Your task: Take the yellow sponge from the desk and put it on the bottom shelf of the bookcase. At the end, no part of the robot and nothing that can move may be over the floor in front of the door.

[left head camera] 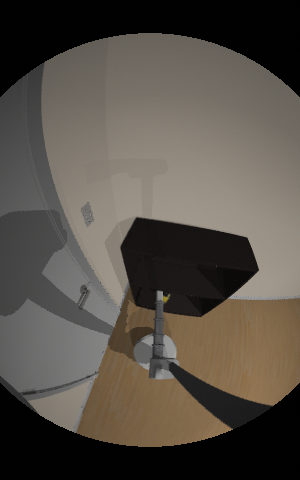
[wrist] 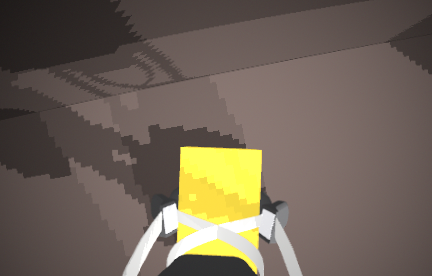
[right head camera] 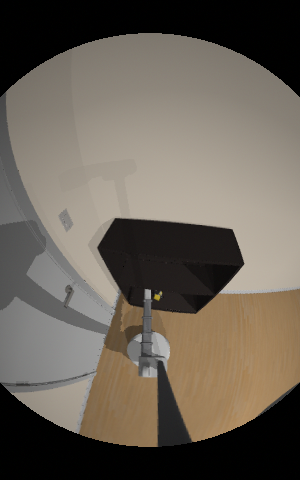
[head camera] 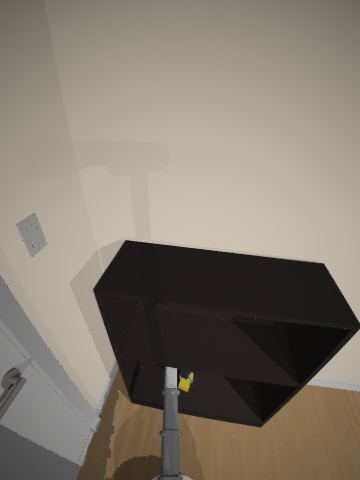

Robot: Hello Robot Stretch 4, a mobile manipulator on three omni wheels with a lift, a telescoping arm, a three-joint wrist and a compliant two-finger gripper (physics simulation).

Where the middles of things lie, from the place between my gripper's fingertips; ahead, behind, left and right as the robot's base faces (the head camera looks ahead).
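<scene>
There is the yellow sponge (wrist: 220, 185), and my hand is 20 mm below it.
</scene>
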